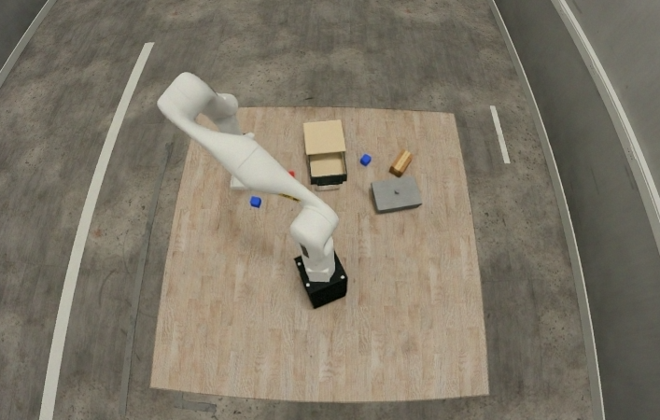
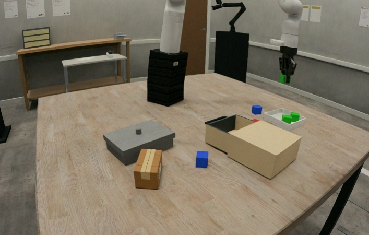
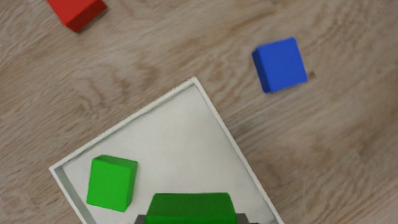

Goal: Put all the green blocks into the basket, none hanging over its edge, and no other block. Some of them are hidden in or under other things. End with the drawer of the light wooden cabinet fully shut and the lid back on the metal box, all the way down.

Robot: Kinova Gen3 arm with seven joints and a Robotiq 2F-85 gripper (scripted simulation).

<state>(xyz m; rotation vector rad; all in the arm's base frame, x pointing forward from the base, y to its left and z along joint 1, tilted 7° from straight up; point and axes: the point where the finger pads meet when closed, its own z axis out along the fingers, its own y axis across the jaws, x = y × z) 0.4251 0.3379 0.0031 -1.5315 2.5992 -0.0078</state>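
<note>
The white basket lies 180 mm below my hand and 30 mm ahead of it. Round my hand: light wooden cabinet (320 mm to the right, 150 mm below, 130 mm ahead); red block (180 mm to the right, 170 mm below, 20 mm ahead); drawer (330 mm to the right, 150 mm below, 70 mm ahead).
</note>
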